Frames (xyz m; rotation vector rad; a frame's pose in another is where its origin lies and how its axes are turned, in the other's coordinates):
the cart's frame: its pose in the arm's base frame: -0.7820 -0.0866 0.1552 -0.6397 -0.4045 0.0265
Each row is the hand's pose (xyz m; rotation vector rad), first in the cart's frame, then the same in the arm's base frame.
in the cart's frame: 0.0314 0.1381 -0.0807 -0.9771 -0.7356 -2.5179
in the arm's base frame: -0.7091 -0.0173 0.0270 -0.6065 -1.7327 -2.5217
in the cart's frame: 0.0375 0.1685 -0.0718 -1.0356 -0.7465 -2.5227
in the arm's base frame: -0.7038 0.0132 0.0178 0.6491 1.7291 2.5224
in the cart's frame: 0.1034 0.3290 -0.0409 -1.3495 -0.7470 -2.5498
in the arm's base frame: -0.6387 0.1698 -0.0300 0.8049 1.5340 2.3663
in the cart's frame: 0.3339 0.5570 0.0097 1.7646 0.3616 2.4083
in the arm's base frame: -0.4226 0.4164 -0.0440 0.9860 0.9632 2.2267
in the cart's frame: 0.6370 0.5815 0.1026 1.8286 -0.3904 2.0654
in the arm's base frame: -0.1756 0.5342 0.1180 1.0537 0.1913 2.2262
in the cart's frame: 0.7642 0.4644 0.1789 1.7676 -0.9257 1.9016
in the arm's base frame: -0.0986 0.5026 0.2876 1.0499 -0.3304 2.2792
